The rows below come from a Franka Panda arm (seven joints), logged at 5 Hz.
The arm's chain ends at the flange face. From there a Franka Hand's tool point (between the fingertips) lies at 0.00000 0.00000 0.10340 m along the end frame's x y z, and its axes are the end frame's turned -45 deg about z.
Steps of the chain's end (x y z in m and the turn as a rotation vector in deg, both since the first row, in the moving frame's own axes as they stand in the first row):
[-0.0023, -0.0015, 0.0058, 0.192, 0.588, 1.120]
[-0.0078, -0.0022, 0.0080, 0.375, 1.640, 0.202]
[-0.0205, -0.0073, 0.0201, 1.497, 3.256, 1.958]
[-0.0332, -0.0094, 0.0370, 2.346, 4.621, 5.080]
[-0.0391, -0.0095, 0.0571, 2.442, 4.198, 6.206]
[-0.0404, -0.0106, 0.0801, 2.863, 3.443, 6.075]
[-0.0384, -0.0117, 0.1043, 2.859, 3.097, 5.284]
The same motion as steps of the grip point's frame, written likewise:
[0.0004, -0.0022, 0.0058, -0.280, 0.552, 1.120]
[-0.0014, -0.0055, 0.0080, -0.894, 1.425, 0.202]
[-0.0033, -0.0173, 0.0199, -1.244, 3.361, 1.958]
[-0.0081, -0.0268, 0.0366, -1.609, 4.926, 5.080]
[-0.0126, -0.0317, 0.0567, -1.242, 4.695, 6.206]
[-0.0131, -0.0349, 0.0798, -0.410, 4.459, 6.075]
[-0.0113, -0.0348, 0.1040, -0.168, 4.212, 5.284]

